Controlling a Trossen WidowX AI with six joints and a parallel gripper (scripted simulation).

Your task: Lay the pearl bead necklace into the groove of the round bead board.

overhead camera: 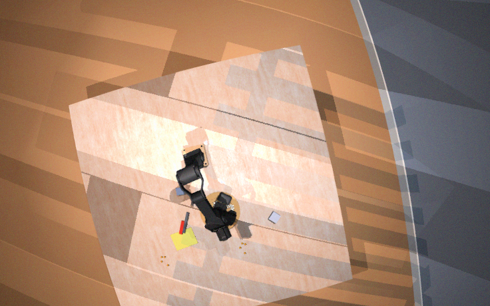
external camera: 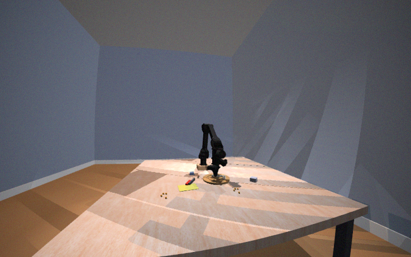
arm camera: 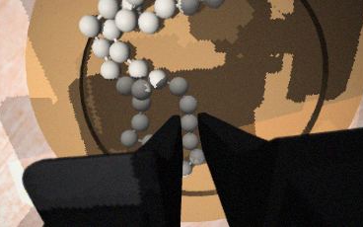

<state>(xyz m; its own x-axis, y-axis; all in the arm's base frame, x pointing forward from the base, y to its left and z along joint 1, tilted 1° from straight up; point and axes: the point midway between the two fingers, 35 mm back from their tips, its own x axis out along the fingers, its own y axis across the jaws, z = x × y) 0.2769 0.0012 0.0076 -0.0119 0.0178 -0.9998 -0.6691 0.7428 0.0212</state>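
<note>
The round bead board is 2 cm ahead of my gripper tip and 1 cm below it. Round my gripper tip: blue block 16 cm behind, 15 cm to the right, 1 cm below; yellow note 24 cm to the right, 8 cm ahead, 2 cm below; red marker 20 cm to the right, 1 cm below, 1 cm ahead.
</note>
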